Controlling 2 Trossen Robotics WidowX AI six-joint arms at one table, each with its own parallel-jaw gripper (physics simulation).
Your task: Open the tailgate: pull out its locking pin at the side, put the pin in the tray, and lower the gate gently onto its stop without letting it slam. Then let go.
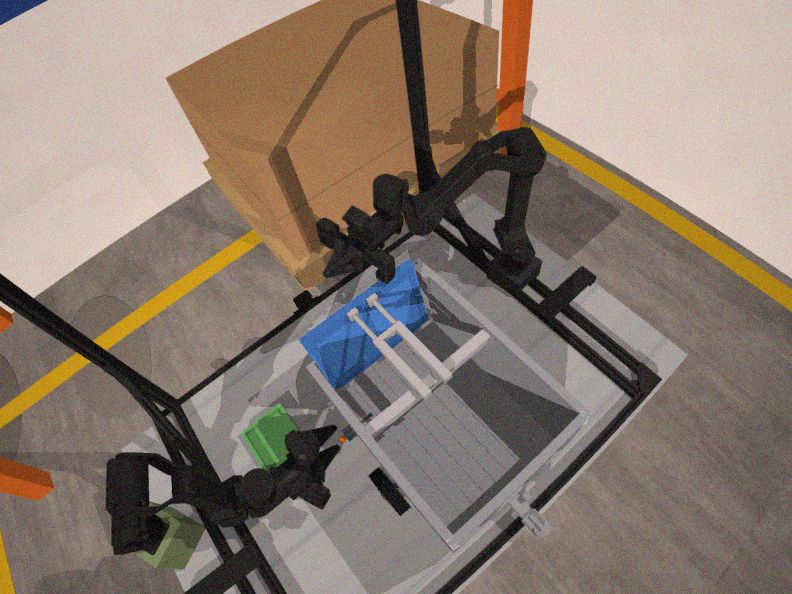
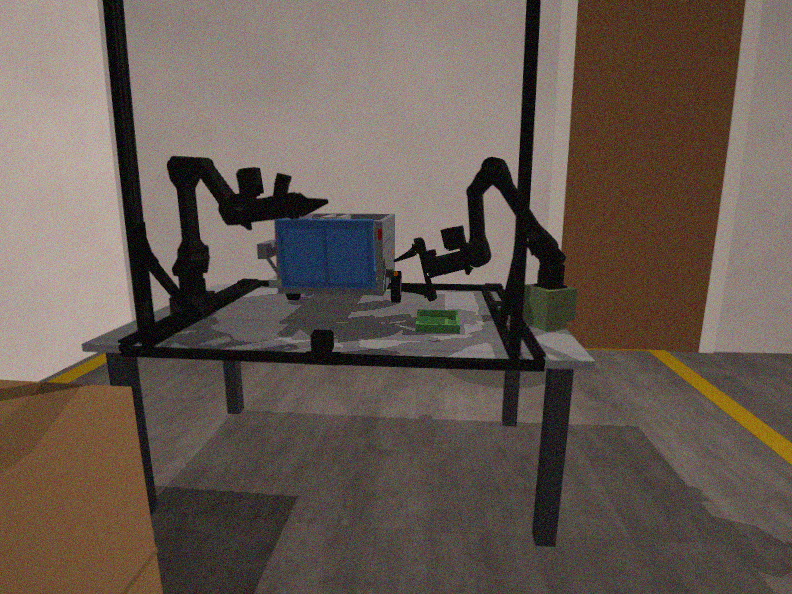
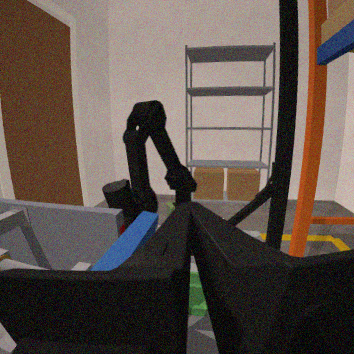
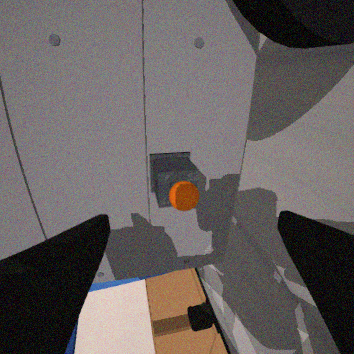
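Where they show: left gripper, fingertip midpoint: [image 1: 324, 275] [image 2: 328, 201] [image 3: 187, 210]; right gripper, fingertip midpoint: [image 1: 337, 436] [image 2: 397, 276] [image 4: 194, 221]; left arm's base, link origin: [image 1: 515, 262] [image 2: 192, 294]; right arm's base, link origin: [image 1: 150, 533] [image 2: 550, 286].
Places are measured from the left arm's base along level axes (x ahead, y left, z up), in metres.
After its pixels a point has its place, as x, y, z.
The blue tailgate [image 1: 327, 361] {0.523, -0.082, 0.141} [image 2: 326, 255] {0.413, -0.084, 0.127} [image 3: 131, 241] {0.481, -0.100, 0.224} stands upright at the end of the grey trailer [image 1: 409, 491] {0.592, 0.224, 0.217} [image 4: 100, 100] {0.582, 0.073, 0.093}. The orange-headed locking pin [image 1: 342, 439] {0.606, 0.029, 0.062} [image 2: 396, 273] {0.608, 0.020, 0.058} [image 4: 184, 196] {0.613, 0.029, 0.057} sits in a dark bracket on the trailer's side. My right gripper [image 1: 338, 439] {0.610, 0.013, 0.051} [image 2: 401, 273] {0.610, 0.013, 0.051} [image 4: 194, 221] {0.610, 0.013, 0.051} is open around the pin head, with a space on either side. My left gripper [image 1: 326, 273] {0.430, -0.148, 0.274} [image 2: 325, 202] {0.430, -0.148, 0.274} [image 3: 187, 210] {0.430, -0.148, 0.274} is shut and empty, its tips a little above the gate's top edge height. The green tray [image 1: 252, 441] {0.761, -0.166, -0.054} [image 2: 437, 330] {0.711, -0.191, -0.056} [image 3: 197, 296] {0.701, -0.166, -0.055} lies beside the trailer; no pin shows in it.
A white frame [image 1: 409, 399] {0.482, 0.117, 0.209} lies across the trailer's open top. Black frame posts [image 1: 415, 95] {0.014, -0.292, 0.376} [image 2: 530, 95] {0.859, -0.405, 0.488} rise at the table. A black block [image 2: 322, 340] {0.434, -0.367, -0.025} sits on the near rail. Large cardboard boxes [image 1: 319, 95] stand beyond the table, and an olive box [image 2: 554, 308] {1.024, -0.174, -0.002} is at my right arm's base.
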